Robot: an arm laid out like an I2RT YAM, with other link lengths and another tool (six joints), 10 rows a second.
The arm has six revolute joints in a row. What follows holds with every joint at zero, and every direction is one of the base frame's. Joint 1 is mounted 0.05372 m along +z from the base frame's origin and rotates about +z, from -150 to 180 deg. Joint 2 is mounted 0.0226 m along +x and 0.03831 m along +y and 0.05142 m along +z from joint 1 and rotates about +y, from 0 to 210 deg. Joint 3 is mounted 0.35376 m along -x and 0.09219 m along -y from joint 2 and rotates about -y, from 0 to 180 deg. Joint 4 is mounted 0.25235 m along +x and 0.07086 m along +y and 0.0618 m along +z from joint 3 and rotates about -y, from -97 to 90 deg. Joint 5 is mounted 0.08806 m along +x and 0.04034 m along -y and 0.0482 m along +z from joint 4 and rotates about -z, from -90 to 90 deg. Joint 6 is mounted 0.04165 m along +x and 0.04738 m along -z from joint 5 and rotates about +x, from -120 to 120 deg. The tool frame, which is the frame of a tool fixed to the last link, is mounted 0.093 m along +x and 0.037 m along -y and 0.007 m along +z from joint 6; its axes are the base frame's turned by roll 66.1, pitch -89.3 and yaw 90 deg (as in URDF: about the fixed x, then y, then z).
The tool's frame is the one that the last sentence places.
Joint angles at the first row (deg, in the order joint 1, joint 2, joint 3, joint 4, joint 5, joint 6):
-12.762 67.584 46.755 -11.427 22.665 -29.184
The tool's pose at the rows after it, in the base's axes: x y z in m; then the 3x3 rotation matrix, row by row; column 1 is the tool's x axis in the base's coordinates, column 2 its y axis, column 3 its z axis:
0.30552 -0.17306 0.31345; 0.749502 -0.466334 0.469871; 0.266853 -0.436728 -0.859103; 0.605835 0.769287 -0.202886
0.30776 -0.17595 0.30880; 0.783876 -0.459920 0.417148; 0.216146 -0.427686 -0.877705; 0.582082 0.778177 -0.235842
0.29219 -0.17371 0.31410; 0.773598 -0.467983 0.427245; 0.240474 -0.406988 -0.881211; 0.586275 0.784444 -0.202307
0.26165 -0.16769 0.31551; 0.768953 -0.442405 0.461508; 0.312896 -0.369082 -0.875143; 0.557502 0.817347 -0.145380
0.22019 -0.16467 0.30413; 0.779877 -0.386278 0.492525; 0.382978 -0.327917 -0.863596; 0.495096 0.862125 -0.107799
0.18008 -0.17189 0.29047; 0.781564 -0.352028 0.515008; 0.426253 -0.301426 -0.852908; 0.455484 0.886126 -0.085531
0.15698 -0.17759 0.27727; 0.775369 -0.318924 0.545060; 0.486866 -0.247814 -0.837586; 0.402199 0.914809 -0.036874
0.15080 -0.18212 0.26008; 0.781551 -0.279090 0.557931; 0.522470 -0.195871 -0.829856; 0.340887 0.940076 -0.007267
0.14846 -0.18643 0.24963; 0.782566 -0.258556 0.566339; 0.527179 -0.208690 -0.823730; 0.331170 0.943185 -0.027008
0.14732 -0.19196 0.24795; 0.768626 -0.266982 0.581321; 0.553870 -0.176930 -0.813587; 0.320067 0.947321 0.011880
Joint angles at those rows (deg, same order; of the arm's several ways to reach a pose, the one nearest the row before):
-10.380 70.393 48.770 -13.076 29.151 -26.376
-9.934 72.509 51.062 -17.040 31.453 -23.385
-9.933 69.096 48.789 -16.089 32.078 -25.215
-10.107 62.245 43.694 -14.766 32.343 -30.922
-12.463 53.548 37.371 -15.205 30.682 -38.389
-21.478 45.632 32.005 -14.682 22.791 -47.086
-31.444 41.140 26.646 -10.123 13.904 -56.929
-36.204 40.866 21.716 -4.050 10.375 -63.184
-39.893 41.923 20.304 -2.553 6.527 -65.124
-43.937 43.064 18.025 3.124 2.303 -68.195

